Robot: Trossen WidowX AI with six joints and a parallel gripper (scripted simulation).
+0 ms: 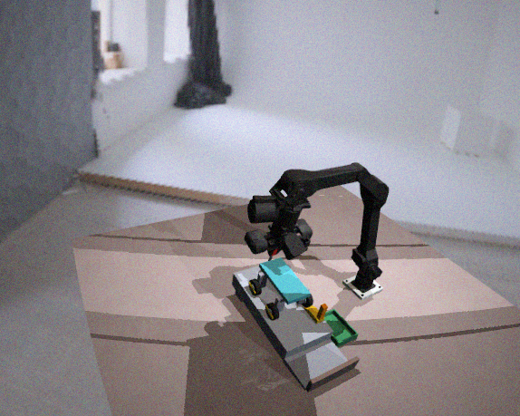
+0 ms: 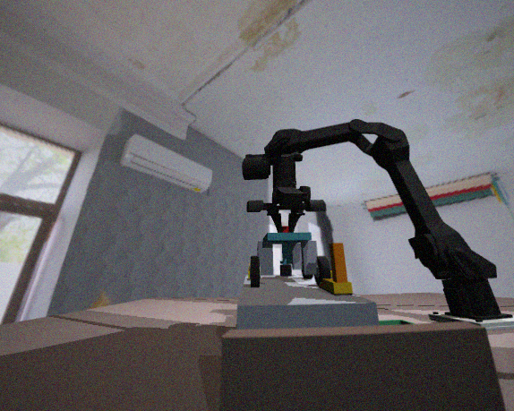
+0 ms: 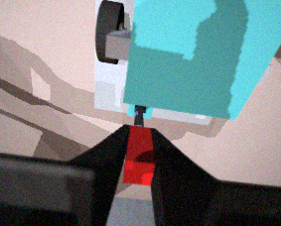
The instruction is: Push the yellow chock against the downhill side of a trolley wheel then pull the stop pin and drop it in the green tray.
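The yellow chock lies 3 cm behind my gripper tip, 19 cm to the left of it and 8 cm below it. The rest, counted from my gripper tip: brown lip (4 cm ahead, 36 cm to the left, 13 cm below); trolley (3 cm ahead, 9 cm to the left, 5 cm below); red-headed stop pin (right at my gripper tip).
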